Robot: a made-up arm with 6 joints.
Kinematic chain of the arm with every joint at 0, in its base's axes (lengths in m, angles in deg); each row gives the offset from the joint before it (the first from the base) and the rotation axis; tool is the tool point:
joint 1: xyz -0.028 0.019 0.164 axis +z
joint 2: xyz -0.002 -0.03 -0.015 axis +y
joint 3: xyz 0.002 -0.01 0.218 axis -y
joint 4: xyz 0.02 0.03 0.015 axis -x
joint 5: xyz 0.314 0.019 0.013 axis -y
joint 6: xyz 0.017 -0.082 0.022 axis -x
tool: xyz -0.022 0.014 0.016
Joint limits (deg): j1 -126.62..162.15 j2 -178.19..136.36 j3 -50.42..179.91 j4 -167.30..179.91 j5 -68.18..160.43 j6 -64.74..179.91
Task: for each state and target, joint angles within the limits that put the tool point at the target. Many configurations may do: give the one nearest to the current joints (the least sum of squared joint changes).
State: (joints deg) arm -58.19 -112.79 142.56 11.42 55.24 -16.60
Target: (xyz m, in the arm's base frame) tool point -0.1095 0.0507 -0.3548
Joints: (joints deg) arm -57.76 -151.38 112.61 12.84 32.66 -14.06
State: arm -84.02 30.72 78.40 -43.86 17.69 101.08
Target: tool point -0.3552 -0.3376 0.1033
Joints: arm -125.92 60.79 35.58 -47.85 18.39 103.21
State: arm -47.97 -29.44 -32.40 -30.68 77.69 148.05
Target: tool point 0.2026 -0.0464 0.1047
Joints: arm 0.11 6.26 -41.91 -39.21 78.88 145.13
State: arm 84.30 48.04 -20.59 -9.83 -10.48 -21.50
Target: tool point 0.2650 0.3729 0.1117
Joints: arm 59.55 47.51 5.17 -7.39 -15.12 -23.74
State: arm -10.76 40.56 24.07 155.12 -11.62 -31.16
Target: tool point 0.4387 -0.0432 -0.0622
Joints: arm -15.92 81.59 38.48 151.62 -26.45 -32.56
